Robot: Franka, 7 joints.
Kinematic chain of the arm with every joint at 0, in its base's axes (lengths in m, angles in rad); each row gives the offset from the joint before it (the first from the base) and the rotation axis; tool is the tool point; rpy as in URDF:
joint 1: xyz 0 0 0.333 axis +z
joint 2: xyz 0 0 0 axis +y
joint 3: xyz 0 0 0.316 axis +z
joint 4: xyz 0.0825 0 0 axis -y
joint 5: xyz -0.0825 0 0.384 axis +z
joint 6: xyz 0 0 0 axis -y
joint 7: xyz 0.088 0 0 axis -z
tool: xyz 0 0 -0.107 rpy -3.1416 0 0
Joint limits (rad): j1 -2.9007..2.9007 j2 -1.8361..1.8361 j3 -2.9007..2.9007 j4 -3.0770..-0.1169 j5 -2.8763..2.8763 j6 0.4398..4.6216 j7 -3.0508..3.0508
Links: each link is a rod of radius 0.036 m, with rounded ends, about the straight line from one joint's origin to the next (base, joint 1, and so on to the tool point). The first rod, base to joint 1, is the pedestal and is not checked.
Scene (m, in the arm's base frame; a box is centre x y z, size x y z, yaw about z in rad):
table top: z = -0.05
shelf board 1: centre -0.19 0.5 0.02 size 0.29 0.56 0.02 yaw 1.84
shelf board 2: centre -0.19 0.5 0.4 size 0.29 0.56 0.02 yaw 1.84
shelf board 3: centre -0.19 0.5 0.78 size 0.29 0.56 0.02 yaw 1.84
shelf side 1: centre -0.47 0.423 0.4 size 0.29 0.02 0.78 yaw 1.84
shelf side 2: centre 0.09 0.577 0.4 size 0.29 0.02 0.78 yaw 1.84
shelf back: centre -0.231 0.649 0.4 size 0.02 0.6 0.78 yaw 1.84
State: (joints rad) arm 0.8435 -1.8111 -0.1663 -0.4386 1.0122 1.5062 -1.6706
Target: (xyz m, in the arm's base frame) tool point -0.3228 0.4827 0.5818
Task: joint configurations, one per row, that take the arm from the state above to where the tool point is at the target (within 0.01 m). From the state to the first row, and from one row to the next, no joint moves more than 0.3 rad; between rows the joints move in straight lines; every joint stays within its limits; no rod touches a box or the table.
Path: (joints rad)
1: 0.9961 -1.6184 -0.0858 -0.7365 0.9570 1.4266 -1.6706
2: 1.1486 -1.4258 -0.0053 -1.0343 0.9019 1.3470 -1.6706
3: 1.3012 -1.2331 0.0751 -1.3322 0.8467 1.2674 -1.6706
4: 1.4537 -1.0404 0.1556 -1.6301 0.7916 1.1879 -1.6706
5: 1.6063 -0.8478 0.2361 -1.9279 0.7364 1.1083 -1.6706
6: 1.7589 -0.6551 0.3166 -2.2258 0.6813 1.0287 -1.6706
7: 1.7012 -0.4105 0.3603 -2.0411 0.7570 1.2192 -1.6706
8: 1.6436 -0.1658 0.4041 -1.8564 0.8328 1.4098 -1.6706
9: 1.5860 0.0788 0.4479 -1.6717 0.9085 1.6003 -1.6706

